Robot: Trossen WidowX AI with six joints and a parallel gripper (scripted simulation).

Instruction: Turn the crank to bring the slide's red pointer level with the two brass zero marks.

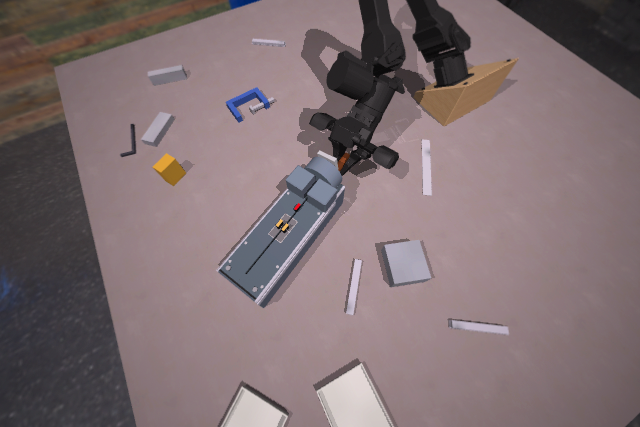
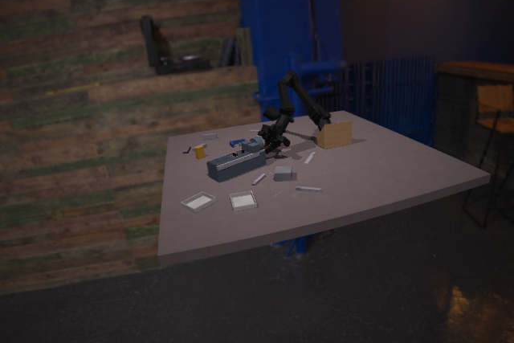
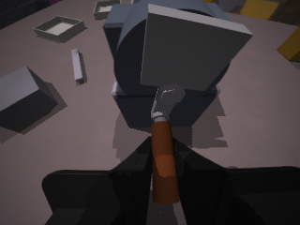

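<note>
Right now my gripper tip is 110 mm short of the red pointer, 40 mm to the right of it and 50 mm below it. Also, from my gripper tip: grey block: 10 mm behind, 220 mm to the left, 20 mm below; then blue clamp: 60 mm ahead, 310 mm to the right, 30 mm below; then brown crank handle: 20 mm behind, 10 mm to the right, 20 mm above.
</note>
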